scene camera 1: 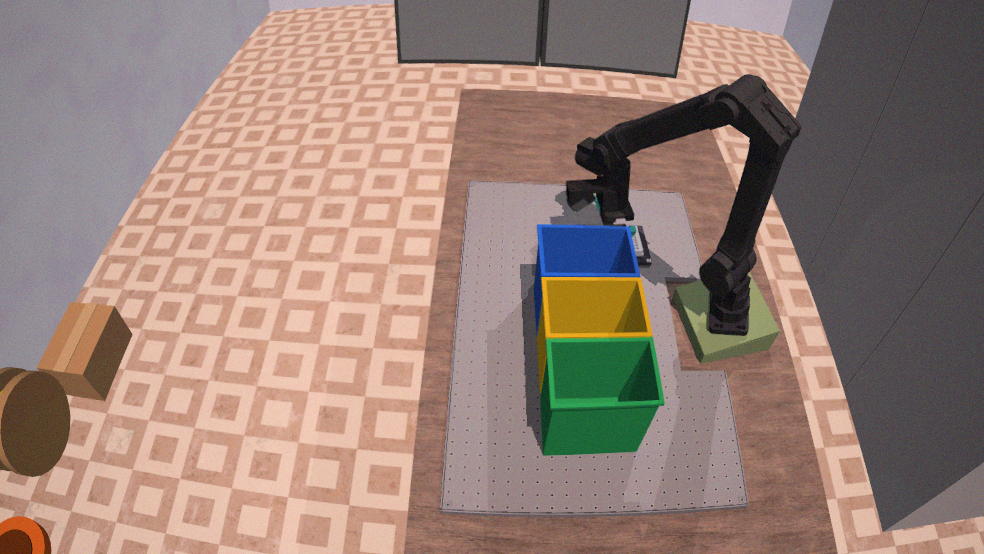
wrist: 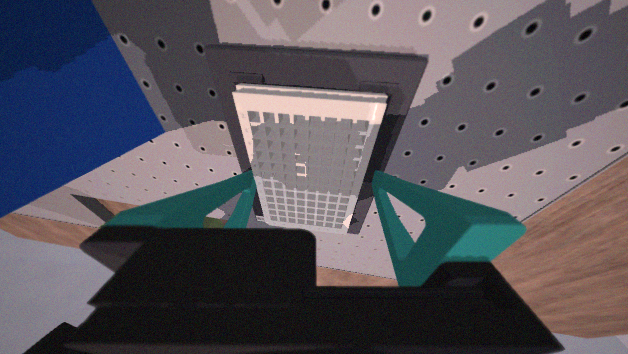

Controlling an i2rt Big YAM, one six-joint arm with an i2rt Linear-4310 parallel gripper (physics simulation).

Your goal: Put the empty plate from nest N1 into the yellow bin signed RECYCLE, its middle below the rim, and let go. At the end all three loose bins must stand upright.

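Frame: origin at the arm's base, x ahead, y left, z up, level; metres.
Seen in the pictures: gripper, fingertip midpoint: (wrist: 314, 177); arm's base, origin of the base link: (scene camera 1: 728, 311).
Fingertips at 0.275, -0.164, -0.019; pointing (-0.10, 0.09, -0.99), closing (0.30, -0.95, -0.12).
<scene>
Offsets run from my fingertips to a thing's middle, as dx, dy, dz. Level surfaces: height alone.
The white gridded plate {-0.003, +0.005, +0.001} (scene camera 1: 637, 242) (wrist: 310, 150) lies in a dark nest {-0.003, +0.005, -0.011} (wrist: 320, 62) beside the blue bin. Its wells look empty. No nest label is readable. My gripper (scene camera 1: 614, 216) (wrist: 314, 177) is open, with a teal fingertip near each long side of the plate and nothing held. The fingertips' exact height over the plate is unclear. The yellow bin {+0.016, +0.342, +0.072} (scene camera 1: 597, 306) stands upright between the blue bin {+0.049, +0.214, +0.072} (scene camera 1: 588, 249) (wrist: 75, 125) and the green bin {-0.017, +0.471, +0.072} (scene camera 1: 599, 430), which are also upright. The RECYCLE sign does not show. The arm hides part of the nest area in the scene view.
The three bins stand in a close row on the perforated grey board {dz -0.018} (scene camera 1: 495, 440). The arm's green base block (scene camera 1: 692, 323) is to their right. A tall dark cabinet (scene camera 1: 895, 240) rises beyond the table's right edge. A cardboard box (scene camera 1: 82, 344) is on the floor at left.
</scene>
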